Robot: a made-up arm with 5 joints.
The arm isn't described. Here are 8 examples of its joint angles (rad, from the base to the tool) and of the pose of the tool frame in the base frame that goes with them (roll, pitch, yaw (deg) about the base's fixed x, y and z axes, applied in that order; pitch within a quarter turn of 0, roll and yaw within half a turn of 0; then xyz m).
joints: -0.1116 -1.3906 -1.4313 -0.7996 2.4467
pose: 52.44 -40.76 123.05 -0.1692 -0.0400 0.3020
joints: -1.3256 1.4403 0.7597 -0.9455 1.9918
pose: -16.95 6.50 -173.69 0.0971 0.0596 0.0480
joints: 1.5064 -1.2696 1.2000 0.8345 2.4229
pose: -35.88 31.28 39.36 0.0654 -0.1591 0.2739
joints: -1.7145 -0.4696 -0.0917 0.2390 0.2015
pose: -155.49 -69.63 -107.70 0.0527 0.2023 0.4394
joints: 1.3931 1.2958 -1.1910 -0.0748 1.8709
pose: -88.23 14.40 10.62 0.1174 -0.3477 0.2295
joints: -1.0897 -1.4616 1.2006 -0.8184 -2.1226
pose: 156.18 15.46 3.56 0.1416 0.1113 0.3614
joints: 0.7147 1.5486 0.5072 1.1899 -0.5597
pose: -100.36 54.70 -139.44 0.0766 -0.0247 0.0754
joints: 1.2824 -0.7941 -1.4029 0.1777 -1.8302
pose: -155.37 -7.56 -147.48 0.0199 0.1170 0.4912
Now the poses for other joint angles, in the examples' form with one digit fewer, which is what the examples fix.
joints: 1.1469 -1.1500 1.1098 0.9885 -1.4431
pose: 35.6 -2.6 -152.0 0.122 -0.150 0.273
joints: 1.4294 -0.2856 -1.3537 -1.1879 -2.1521
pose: -111.9 -34.1 -159.2 0.052 0.019 0.511
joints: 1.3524 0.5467 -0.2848 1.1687 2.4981
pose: -5.1 6.2 62.6 0.116 -0.275 0.224
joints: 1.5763 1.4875 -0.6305 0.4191 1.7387
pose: -16.8 2.0 6.2 0.054 -0.265 0.060
